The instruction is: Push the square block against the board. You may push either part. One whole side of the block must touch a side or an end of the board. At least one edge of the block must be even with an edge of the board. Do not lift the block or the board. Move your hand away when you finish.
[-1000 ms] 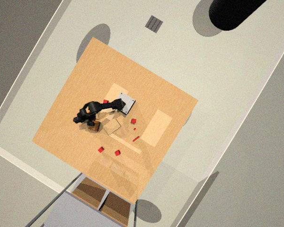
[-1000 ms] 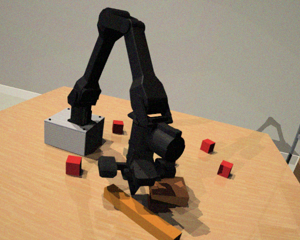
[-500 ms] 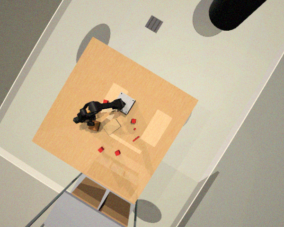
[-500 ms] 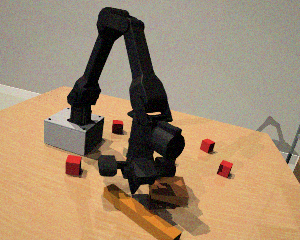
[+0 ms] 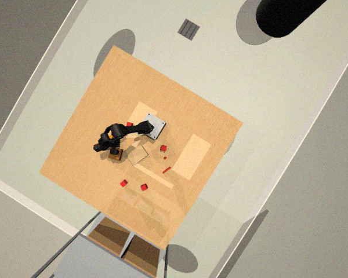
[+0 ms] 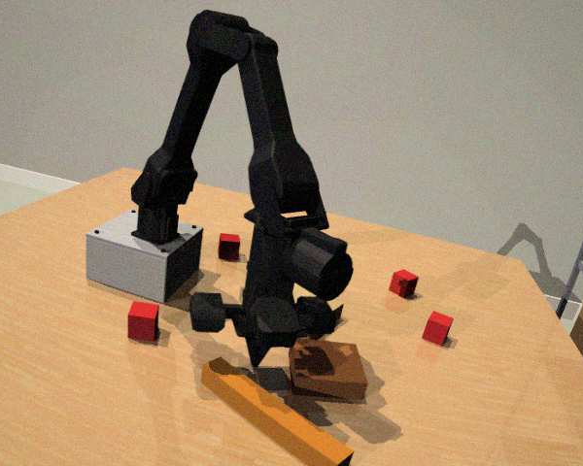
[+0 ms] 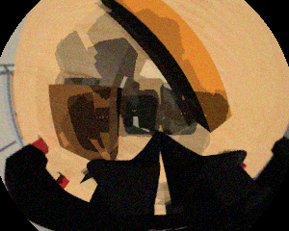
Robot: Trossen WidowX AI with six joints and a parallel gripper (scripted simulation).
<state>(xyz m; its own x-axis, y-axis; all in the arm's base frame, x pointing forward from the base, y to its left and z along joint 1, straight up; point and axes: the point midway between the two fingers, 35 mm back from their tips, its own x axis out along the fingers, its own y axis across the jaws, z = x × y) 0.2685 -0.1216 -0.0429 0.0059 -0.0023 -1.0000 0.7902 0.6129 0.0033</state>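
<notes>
Now: gripper tip 9 cm short of the brown square block, 5 cm to the right of it and 1 cm below it. From my gripper tip the other things lie so: long orange board (9 cm to the right, 7 cm ahead, 1 cm above); then tiny red cube (38 cm to the left, 17 cm behind); then pale flat block (19 cm to the left, 3 cm behind, 1 cm above).
</notes>
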